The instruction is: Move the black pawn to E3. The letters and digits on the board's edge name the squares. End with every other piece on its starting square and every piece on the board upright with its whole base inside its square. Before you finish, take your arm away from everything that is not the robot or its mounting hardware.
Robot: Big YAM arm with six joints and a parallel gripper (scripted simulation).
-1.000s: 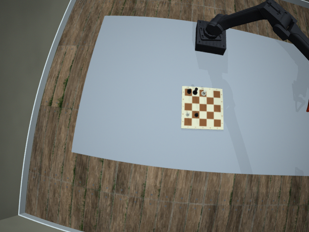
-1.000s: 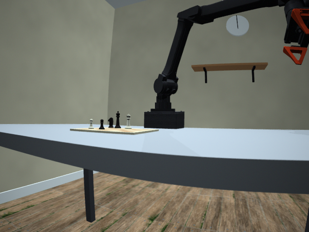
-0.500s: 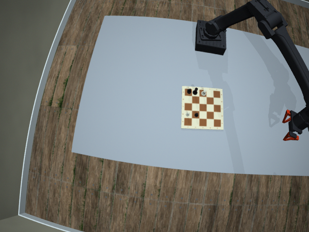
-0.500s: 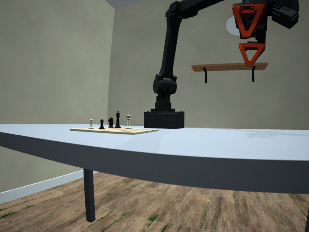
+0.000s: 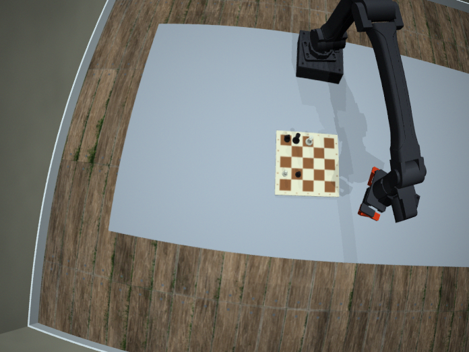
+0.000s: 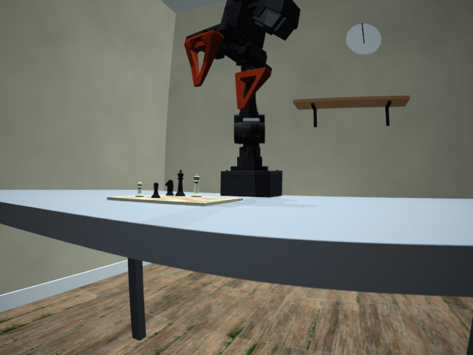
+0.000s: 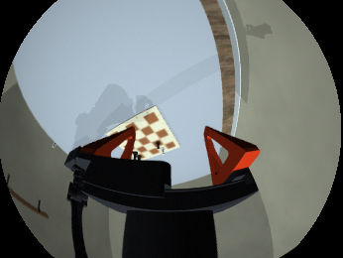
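Now: the black pawn 170 mm to the right of my hand, 160 mm below it and 120 mm behind it. Round my hand: white pawn: 210 mm to the right, 160 mm below, 130 mm behind; then tall white piece: 230 mm behind, 140 mm below, 120 mm to the right; then chessboard: 170 mm below, 160 mm behind, 130 mm to the right.
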